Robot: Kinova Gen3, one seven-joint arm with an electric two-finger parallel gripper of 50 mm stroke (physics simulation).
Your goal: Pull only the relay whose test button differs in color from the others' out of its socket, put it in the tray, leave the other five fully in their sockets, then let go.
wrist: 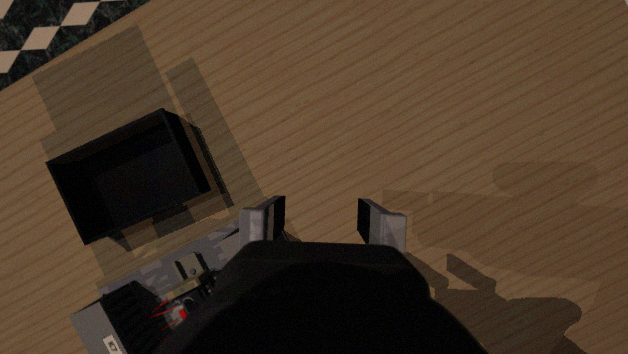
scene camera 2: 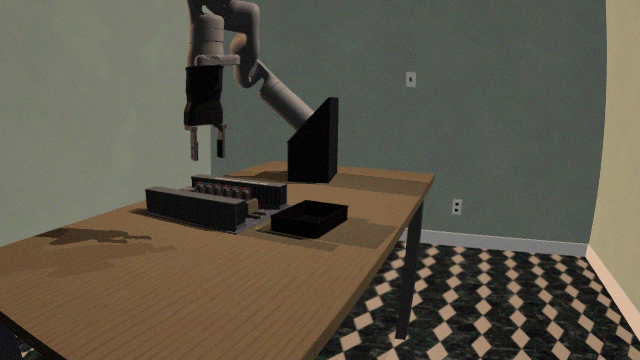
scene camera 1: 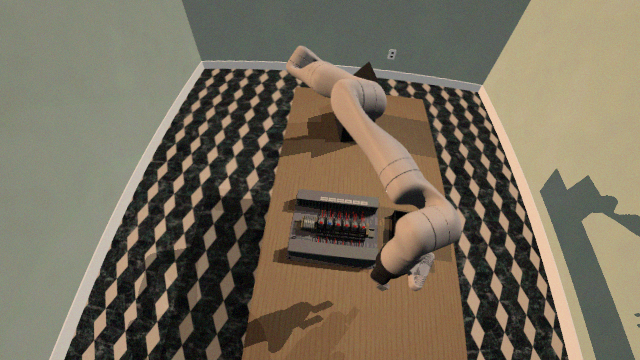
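Seen in the pictures: gripper, fingertip midpoint: (wrist: 321, 212) (scene camera 2: 207, 158) (scene camera 1: 384, 279); arm's base, link origin: (scene camera 2: 306, 123).
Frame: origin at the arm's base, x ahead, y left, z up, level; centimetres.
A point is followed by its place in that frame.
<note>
Six relays stand in a row in their sockets between two grey ducts. In scene camera 1, the second relay from the left (scene camera 1: 330, 223) @[x 50.1, y -6.7, z -12.6 cm] seems to have a blue button; the other relays (scene camera 1: 347, 225) @[x 50.4, y -0.8, z -12.6 cm] show red ones. The row (scene camera 2: 223, 190) @[x 50.9, y -0.8, z -13.6 cm] is partly hidden behind the front duct in scene camera 2. One red-buttoned end relay (wrist: 178, 313) @[x 50.1, y 5.1, z -12.7 cm] shows in the wrist view. The black tray (scene camera 2: 294, 227) @[x 58.1, y 21.9, z -17.8 cm] (wrist: 186, 152) @[x 58.0, y 21.5, z -17.3 cm] stands beside the panel, its inside empty; the arm mostly covers it in scene camera 1. My gripper (scene camera 2: 207, 157) @[x 70.5, y 9.0, z -2.4 cm] (wrist: 321, 212) @[x 70.5, y 9.0, z -2.4 cm] is open and empty, high above the table.
The front duct (scene camera 1: 330, 254) @[x 60.9, y -6.1, z -13.2 cm] (scene camera 2: 195, 207) @[x 61.5, y -2.0, z -15.7 cm] and rear duct (scene camera 1: 337, 198) @[x 39.7, y -4.7, z -13.3 cm] (scene camera 2: 270, 194) @[x 41.9, y 7.8, z -15.6 cm] rise on both sides of the relay row. A pale terminal block (scene camera 1: 309, 222) @[x 49.4, y -14.1, z -14.9 cm] adjoins the row. The black arm mount (scene camera 2: 312, 150) @[x 5.2, y 4.3, z -8.7 cm] stands at the far end of the table (scene camera 2: 200, 290) @[x 89.9, y 20.2, z -19.5 cm].
</note>
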